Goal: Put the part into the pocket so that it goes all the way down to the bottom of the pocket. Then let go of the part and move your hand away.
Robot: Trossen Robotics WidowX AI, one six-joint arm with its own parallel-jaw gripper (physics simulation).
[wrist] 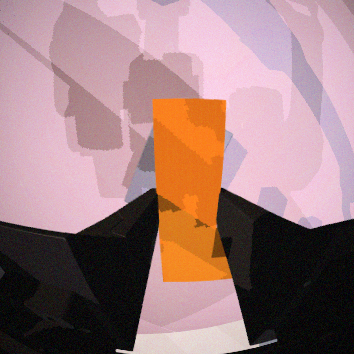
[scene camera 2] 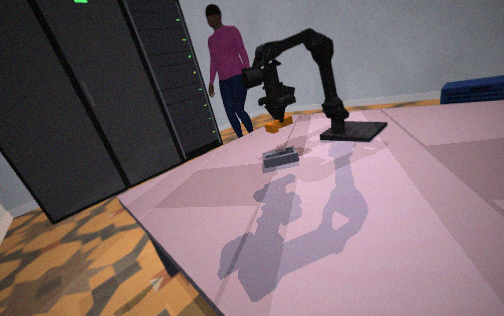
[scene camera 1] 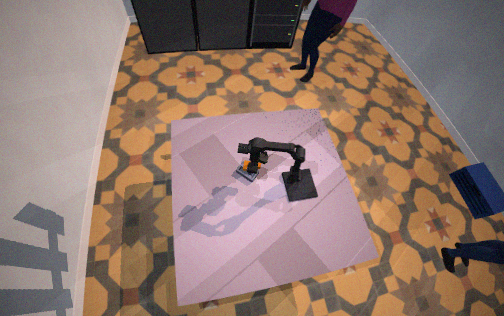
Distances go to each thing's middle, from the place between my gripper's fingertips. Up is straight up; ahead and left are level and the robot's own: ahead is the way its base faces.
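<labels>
My hand 10 mm short of orange L-shaped part [wrist: 188, 133]. From my hand, grey pocket block [wrist: 143, 178]: 20 mm ahead, 20 mm right, 140 mm below.
</labels>
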